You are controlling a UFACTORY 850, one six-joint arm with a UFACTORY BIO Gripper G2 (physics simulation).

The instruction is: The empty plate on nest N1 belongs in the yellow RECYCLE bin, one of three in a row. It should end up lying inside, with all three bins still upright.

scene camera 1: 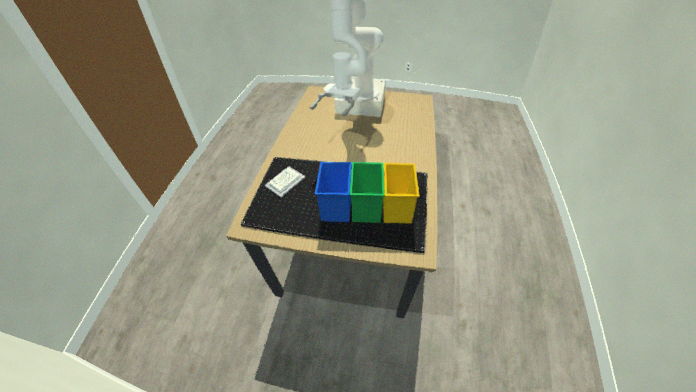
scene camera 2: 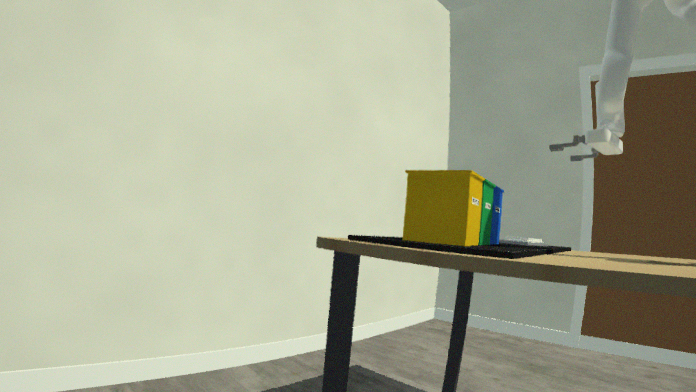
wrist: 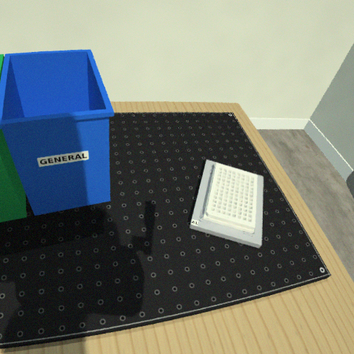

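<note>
The white plate [scene camera 1: 286, 178] [wrist: 234, 196] lies flat on the grey nest [wrist: 199, 200], to one side of the bins. Its wells show no contents that I can make out. The yellow bin [scene camera 1: 399, 209] [scene camera 2: 436, 207] stands upright at the end of the row farthest from the plate; it does not show in the wrist view. My gripper [scene camera 1: 330, 109] [scene camera 2: 565, 153] is open and empty. It is high above the table, on the robot-base side of the mat, with its fingers pointing roughly level towards the bins' side. The fingers are not clearly seen in the wrist view.
The green bin [scene camera 1: 367, 209] [wrist: 10, 185] stands upright between the yellow bin and the blue bin [scene camera 1: 335, 207] [wrist: 65, 182], which is marked GENERAL and stands nearest the plate. All stand on the black perforated mat [scene camera 1: 285, 217] [wrist: 170, 280] on the wooden table [scene camera 1: 300, 135] [scene camera 2: 625, 267].
</note>
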